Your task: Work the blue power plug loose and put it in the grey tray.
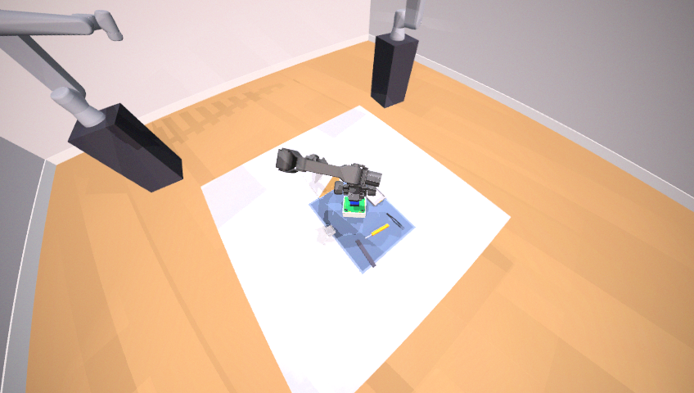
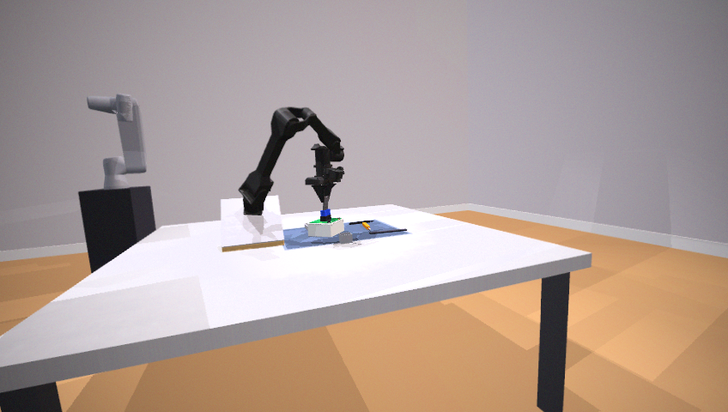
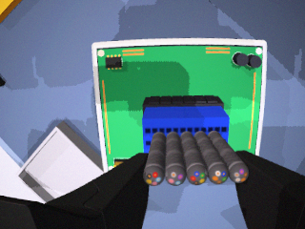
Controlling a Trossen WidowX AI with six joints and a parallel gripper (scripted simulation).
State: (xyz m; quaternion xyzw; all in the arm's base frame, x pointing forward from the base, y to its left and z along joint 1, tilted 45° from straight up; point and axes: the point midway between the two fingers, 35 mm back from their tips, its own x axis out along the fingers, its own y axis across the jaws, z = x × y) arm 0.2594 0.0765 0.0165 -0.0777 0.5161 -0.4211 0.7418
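Right now the blue power plug is 40 mm below my gripper tip. Round my gripper tip: blue mat: 50 mm ahead, 10 mm to the left, 130 mm below; then dark bar: 230 mm ahead, 70 mm to the right, 120 mm below.
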